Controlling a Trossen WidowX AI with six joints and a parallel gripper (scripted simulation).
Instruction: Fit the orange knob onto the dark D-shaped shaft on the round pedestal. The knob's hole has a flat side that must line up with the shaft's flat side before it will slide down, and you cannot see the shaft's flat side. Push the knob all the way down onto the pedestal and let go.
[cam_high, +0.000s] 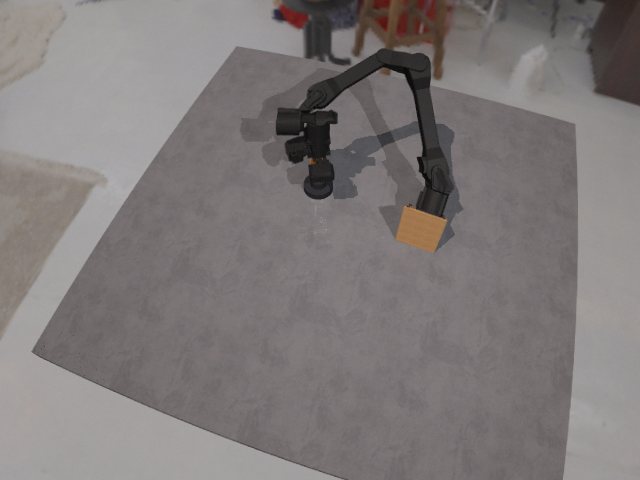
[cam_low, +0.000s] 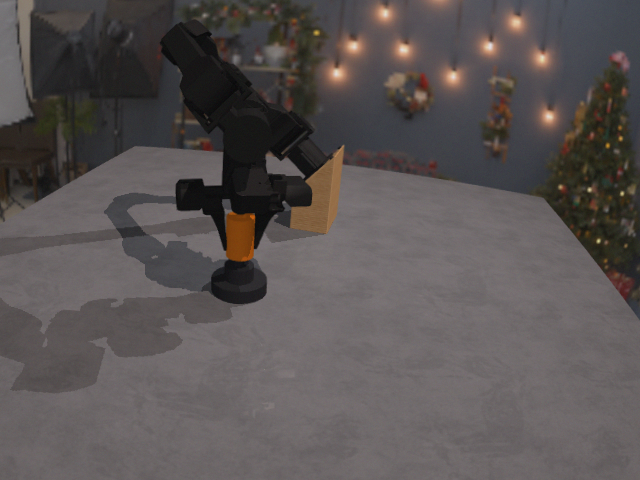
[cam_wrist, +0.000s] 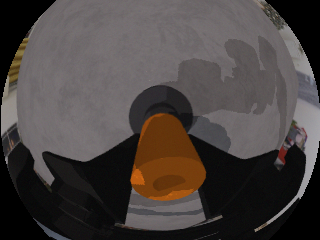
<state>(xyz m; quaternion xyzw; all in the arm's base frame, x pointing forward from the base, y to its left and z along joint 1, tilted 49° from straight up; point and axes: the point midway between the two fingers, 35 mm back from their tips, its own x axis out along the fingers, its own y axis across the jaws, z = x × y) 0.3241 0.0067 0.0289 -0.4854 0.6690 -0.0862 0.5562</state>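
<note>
Right now the dark round pedestal is 40 mm below my gripper tip. The rest, counted from my gripper tip: orange knob 20 mm above.
</note>
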